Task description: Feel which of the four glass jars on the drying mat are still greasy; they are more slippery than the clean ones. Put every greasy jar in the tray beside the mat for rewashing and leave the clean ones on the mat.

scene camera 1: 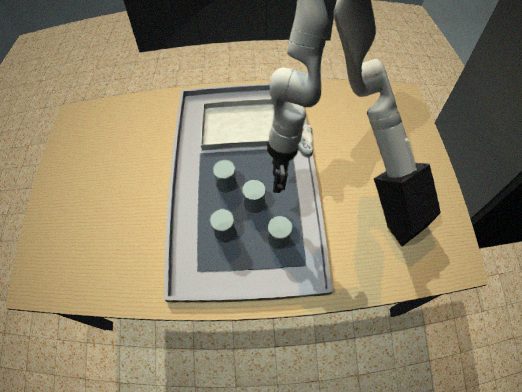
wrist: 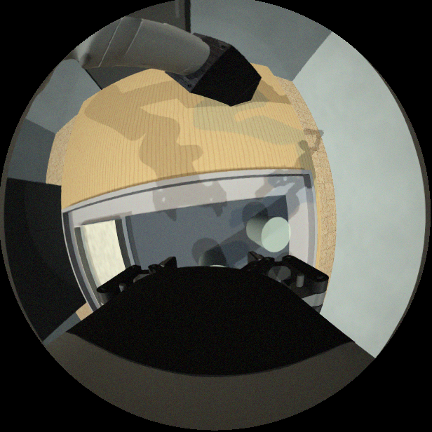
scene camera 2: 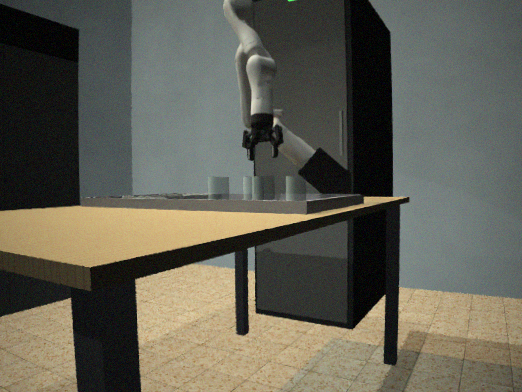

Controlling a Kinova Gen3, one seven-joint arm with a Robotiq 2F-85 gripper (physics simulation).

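Frame: origin at the arm's base, x ahead, y left, z up, level; millimetres.
Where they show: gripper, between the fingertips: (scene camera 1: 276, 176) (scene camera 2: 262, 159); arm's base, origin of its link: (scene camera 1: 401, 171) (scene camera 2: 308, 160).
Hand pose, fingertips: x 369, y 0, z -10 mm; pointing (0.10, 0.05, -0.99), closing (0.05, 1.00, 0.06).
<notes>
Things, the pixels of their centre, and the offset from my fingertips. Level surfaces: height alone.
- dark drying mat, height of its surface: 145 mm down
- back left jar, middle of its body: (scene camera 1: 225, 176) (scene camera 2: 218, 190) 147 mm ahead, 72 mm right, 102 mm down
- middle jar, middle of its body: (scene camera 1: 254, 196) (scene camera 2: 253, 190) 62 mm ahead, 2 mm left, 102 mm down
- front left jar, middle of its body: (scene camera 1: 223, 226) (scene camera 2: 263, 191) 152 mm ahead, 91 mm left, 102 mm down
- front right jar, middle of its body: (scene camera 1: 279, 233) (scene camera 2: 296, 189) 4 mm back, 120 mm left, 102 mm down
- cream-floored tray, middle of its body: (scene camera 1: 244, 122) (scene camera 2: 174, 199) 85 mm ahead, 315 mm right, 133 mm down
- wooden table, height of its surface: 149 mm down
Four pale green glass jars stand upright on the dark drying mat (scene camera 1: 250, 257) (wrist: 165, 227): the back left jar (scene camera 1: 224, 170) (scene camera 2: 218, 187), the middle jar (scene camera 1: 254, 190) (scene camera 2: 247, 187) (wrist: 212, 257), the front left jar (scene camera 1: 222, 220) (scene camera 2: 263, 187) and the front right jar (scene camera 1: 280, 228) (scene camera 2: 296, 187) (wrist: 276, 234). In the wrist view the middle jar is mostly hidden by the gripper body. My gripper (scene camera 1: 279, 189) (scene camera 2: 262, 156) (wrist: 211, 262) is open and empty, above the jars' tops, to the right of the middle jar in scene camera 1. The cream-floored tray (scene camera 1: 237, 146) (wrist: 102, 250) lies behind the mat, its right part hidden by the arm.
A large grey shallow surround (scene camera 1: 230, 287) (scene camera 2: 200, 203) with a low raised rim holds the mat and tray on the wooden table (scene camera 1: 100, 200) (scene camera 2: 100, 230). The arm's black base block (scene camera 1: 410, 202) (scene camera 2: 324, 171) (wrist: 225, 75) stands on the right. A dark cabinet (scene camera 2: 370, 150) stands behind.
</notes>
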